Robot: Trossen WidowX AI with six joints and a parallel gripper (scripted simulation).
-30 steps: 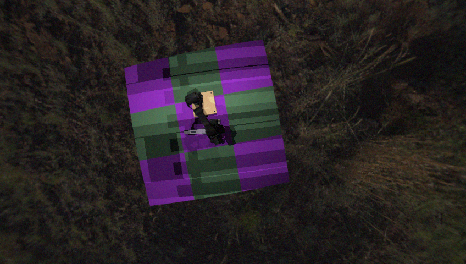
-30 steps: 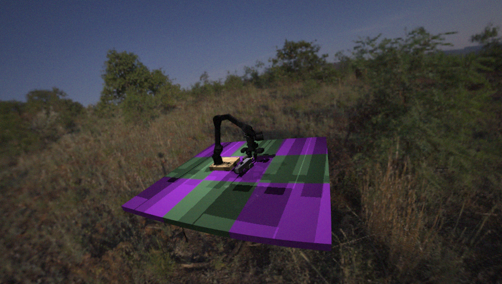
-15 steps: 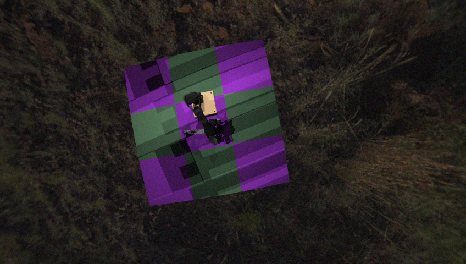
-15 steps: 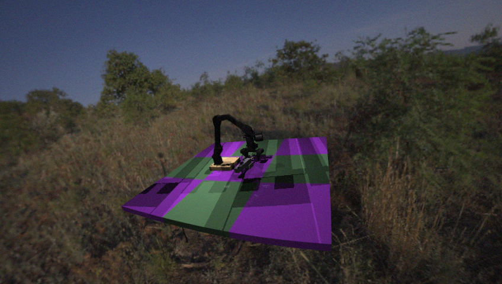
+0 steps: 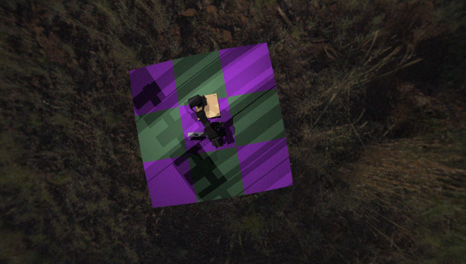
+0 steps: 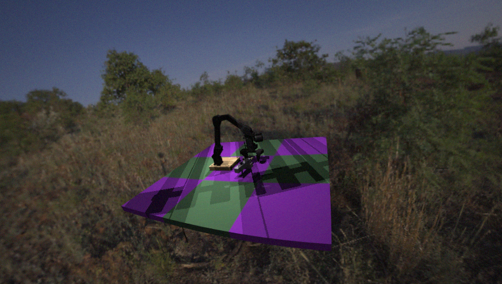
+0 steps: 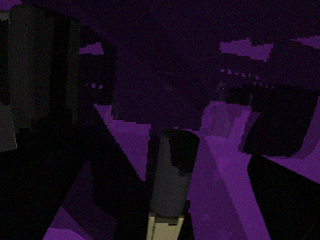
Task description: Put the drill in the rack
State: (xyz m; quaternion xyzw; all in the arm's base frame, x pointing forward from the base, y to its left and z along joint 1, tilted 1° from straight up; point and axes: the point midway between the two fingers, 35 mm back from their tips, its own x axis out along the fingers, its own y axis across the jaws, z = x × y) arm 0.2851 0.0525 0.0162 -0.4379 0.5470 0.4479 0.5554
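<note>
The drill is 40 mm to the right of my gripper tip, 30 mm above it and 10 mm behind it. Round my gripper tip: grey block 70 mm behind, 40 mm to the left, 10 mm above.
</note>
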